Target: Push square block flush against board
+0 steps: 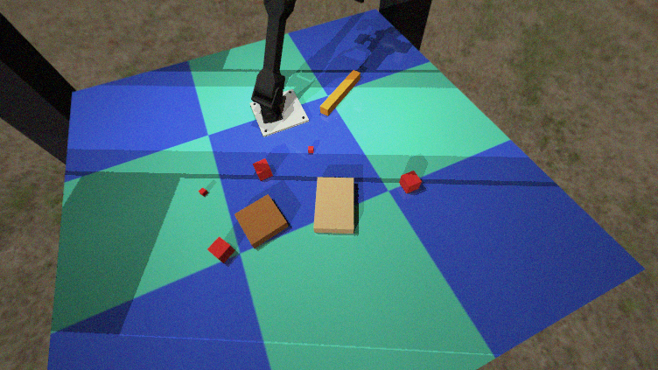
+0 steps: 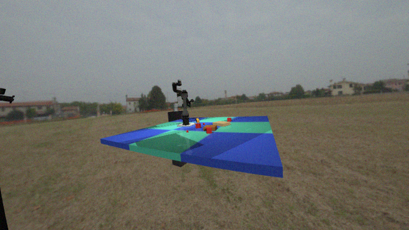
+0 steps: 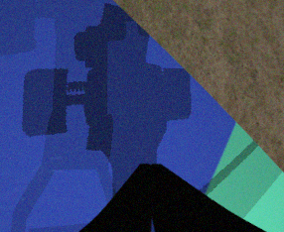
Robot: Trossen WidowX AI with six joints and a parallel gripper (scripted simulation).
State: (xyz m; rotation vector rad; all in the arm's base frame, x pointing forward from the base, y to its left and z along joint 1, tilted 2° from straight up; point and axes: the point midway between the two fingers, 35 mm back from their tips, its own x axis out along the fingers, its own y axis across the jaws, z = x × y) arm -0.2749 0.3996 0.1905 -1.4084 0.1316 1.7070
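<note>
My gripper tip is now 640 mm short of the brown square block, 510 mm to the left of it and 170 mm above it. Round my gripper tip: tan board 660 mm ahead, 310 mm to the right, 170 mm below; orange bar 240 mm ahead, 160 mm to the right, 170 mm below.
</note>
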